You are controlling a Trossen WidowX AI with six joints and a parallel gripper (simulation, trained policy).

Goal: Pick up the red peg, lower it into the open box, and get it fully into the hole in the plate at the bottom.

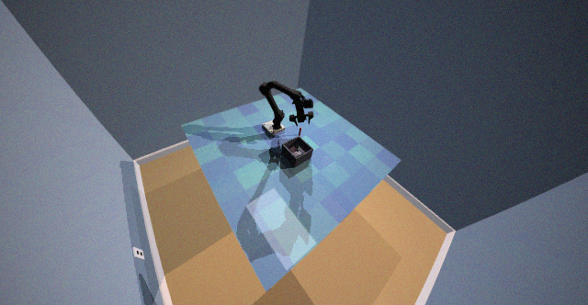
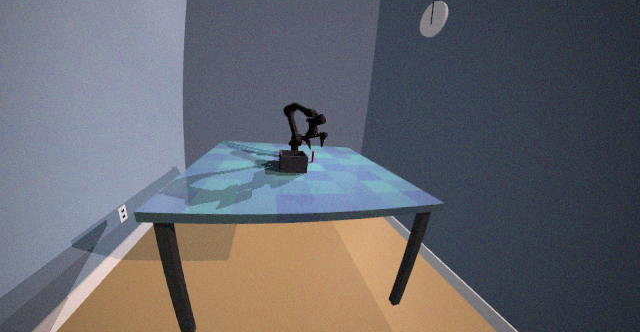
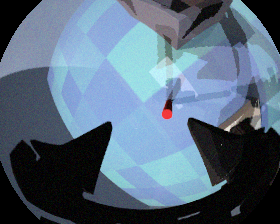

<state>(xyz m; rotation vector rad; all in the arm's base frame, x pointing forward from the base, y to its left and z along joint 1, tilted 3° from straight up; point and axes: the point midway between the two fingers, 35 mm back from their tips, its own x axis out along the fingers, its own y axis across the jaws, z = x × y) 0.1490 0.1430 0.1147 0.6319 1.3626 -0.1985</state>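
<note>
My gripper tip is now 1 cm past the red peg, 2 cm to the left of it and 6 cm above it. The rest, counted from my gripper tip: dark box 17 cm ahead, 16 cm to the right, 8 cm below; then grey plate 17 cm ahead, 16 cm to the right, 6 cm below.
</note>
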